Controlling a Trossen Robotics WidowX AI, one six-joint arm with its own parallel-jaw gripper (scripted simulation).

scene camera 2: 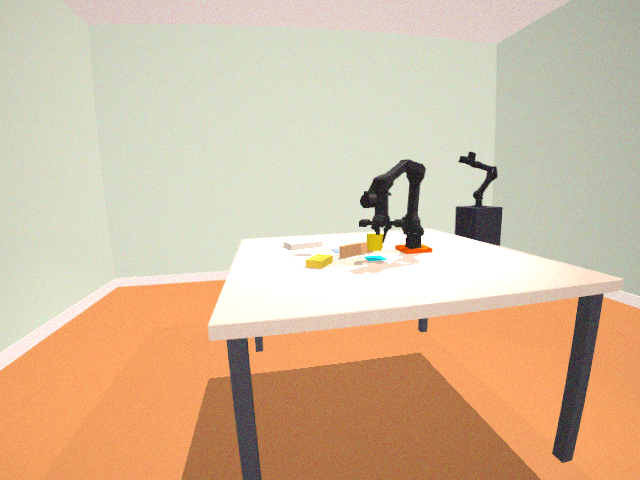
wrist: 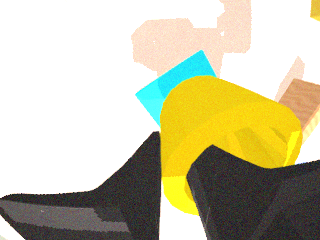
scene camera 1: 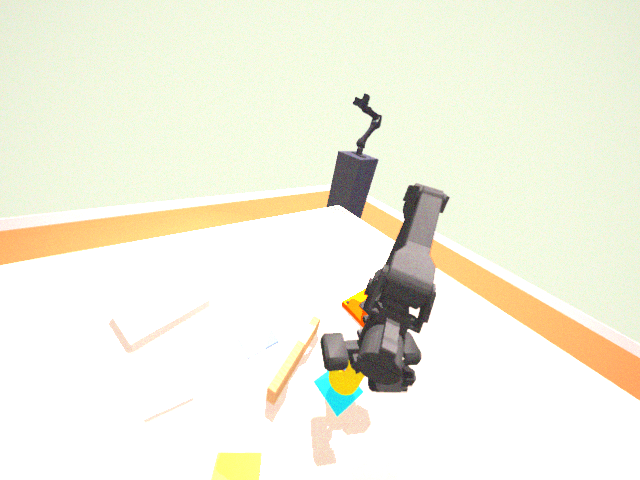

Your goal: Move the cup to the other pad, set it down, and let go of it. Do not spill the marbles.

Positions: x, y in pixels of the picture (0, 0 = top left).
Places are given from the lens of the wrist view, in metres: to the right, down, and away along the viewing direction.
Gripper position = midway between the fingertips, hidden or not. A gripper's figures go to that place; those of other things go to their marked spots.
my gripper (wrist: 168, 136): 0.01, 0.01, 0.10
yellow cup (wrist: 204, 110): 0.02, 0.00, 0.06
cyan pad (wrist: 152, 96): -0.01, -0.02, 0.15
The marked spots on the yellow cup and the cyan pad are 0.10 m apart.
